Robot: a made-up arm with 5 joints. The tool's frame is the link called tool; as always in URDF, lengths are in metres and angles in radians. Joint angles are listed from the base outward. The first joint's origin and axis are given. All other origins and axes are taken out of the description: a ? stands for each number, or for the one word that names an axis. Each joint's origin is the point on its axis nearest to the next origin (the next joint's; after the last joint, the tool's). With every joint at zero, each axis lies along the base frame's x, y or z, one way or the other. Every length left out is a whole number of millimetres.
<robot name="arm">
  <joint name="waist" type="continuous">
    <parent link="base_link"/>
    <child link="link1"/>
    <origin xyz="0.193 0 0.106" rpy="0 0 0"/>
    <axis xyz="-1 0 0"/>
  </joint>
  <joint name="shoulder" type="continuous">
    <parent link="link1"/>
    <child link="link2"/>
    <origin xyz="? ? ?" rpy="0 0 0"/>
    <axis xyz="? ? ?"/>
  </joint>
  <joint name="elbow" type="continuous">
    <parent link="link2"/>
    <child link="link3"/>
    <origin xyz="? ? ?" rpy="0 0 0"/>
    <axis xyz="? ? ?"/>
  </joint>
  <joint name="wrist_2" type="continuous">
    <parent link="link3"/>
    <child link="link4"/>
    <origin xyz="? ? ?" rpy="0 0 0"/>
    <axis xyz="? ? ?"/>
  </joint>
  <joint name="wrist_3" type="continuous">
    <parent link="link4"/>
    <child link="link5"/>
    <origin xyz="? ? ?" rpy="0 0 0"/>
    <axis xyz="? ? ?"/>
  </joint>
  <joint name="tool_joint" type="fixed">
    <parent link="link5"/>
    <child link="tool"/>
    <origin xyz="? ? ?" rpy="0 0 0"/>
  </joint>
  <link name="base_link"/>
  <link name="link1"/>
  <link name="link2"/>
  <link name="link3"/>
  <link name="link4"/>
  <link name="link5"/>
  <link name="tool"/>
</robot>
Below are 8 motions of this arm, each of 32 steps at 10 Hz.
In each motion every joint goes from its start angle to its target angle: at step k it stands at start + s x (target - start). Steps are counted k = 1, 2, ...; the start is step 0. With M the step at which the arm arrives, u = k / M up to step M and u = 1 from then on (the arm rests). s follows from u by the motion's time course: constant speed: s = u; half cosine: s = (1 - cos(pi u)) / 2; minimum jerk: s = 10 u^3 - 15 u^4 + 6 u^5.
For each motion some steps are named. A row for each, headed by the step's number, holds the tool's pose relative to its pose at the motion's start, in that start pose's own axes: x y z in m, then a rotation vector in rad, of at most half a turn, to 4 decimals.
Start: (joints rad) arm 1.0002 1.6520 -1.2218 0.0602 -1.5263
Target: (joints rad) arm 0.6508 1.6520 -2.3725 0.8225 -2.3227
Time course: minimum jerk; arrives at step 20
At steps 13, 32:
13: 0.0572 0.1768 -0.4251 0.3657 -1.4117 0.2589
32: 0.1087 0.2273 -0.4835 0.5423 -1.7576 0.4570

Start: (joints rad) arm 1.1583 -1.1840 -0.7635 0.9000 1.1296
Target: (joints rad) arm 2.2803 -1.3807 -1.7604 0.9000 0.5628
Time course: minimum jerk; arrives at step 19
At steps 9, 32:
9: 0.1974 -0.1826 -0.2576 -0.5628 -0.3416 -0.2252
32: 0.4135 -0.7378 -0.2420 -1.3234 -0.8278 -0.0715

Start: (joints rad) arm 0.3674 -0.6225 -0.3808 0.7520 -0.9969
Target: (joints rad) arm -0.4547 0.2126 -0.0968 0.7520 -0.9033
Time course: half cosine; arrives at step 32
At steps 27, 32:
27: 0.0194 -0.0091 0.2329 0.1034 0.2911 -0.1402
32: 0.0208 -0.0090 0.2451 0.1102 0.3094 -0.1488

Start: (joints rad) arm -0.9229 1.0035 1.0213 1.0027 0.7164
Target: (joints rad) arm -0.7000 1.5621 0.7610 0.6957 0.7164
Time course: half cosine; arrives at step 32
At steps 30, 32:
30: 0.4145 0.4638 0.1696 0.2029 0.2087 -1.0173
32: 0.4200 0.4658 0.1706 0.2037 0.2108 -1.0272

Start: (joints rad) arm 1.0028 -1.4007 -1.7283 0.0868 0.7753
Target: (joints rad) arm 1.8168 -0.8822 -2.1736 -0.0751 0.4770
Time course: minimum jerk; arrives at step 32
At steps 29, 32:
29: 0.7083 -0.6150 -0.0537 -0.2480 -0.6325 1.1745
32: 0.7149 -0.6149 -0.0525 -0.2465 -0.6351 1.1841

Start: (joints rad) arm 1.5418 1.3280 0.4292 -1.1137 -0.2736
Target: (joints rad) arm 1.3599 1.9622 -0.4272 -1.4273 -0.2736
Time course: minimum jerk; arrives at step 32
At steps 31, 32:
31: 0.2875 0.3057 -0.2994 0.5651 -0.6967 -0.4592
32: 0.2876 0.3057 -0.2994 0.5653 -0.6969 -0.4593

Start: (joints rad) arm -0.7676 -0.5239 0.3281 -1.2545 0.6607
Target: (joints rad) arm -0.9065 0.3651 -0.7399 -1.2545 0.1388
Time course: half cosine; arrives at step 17
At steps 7, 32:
7: 0.1792 0.0191 -0.2203 0.2595 -0.5663 0.1211
32: 0.6557 0.1723 -0.2121 0.6428 -1.5421 0.4565

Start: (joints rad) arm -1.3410 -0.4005 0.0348 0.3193 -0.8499
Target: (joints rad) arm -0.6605 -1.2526 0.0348 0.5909 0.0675
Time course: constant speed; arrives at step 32
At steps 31, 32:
31: 0.0439 0.0124 0.2919 0.2504 0.8090 0.1926
32: 0.0487 0.0103 0.2982 0.2558 0.8339 0.2029

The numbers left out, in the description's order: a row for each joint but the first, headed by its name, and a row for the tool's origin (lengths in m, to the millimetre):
shoulder: xyz 0 -0.102 0.117, axis -1 0 0
elbow: xyz 0 -0.208 -0.059, axis 0 1 0
wrist_2: xyz -0.4 0 -0.035, axis 0 0 1
wrist_3: xyz -0.008 0.134 0, axis 0 1 0
tool: xyz -0.394 0 -0.099

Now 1 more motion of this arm.
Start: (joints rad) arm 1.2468 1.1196 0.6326 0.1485 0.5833
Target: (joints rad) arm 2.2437 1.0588 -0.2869 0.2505 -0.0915
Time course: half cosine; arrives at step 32
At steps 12, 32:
12: 0.1111 0.0584 -0.2265 -0.2173 -0.4427 -0.2325
32: 0.3636 -0.3220 -0.3229 -1.1089 -1.2429 -0.3640

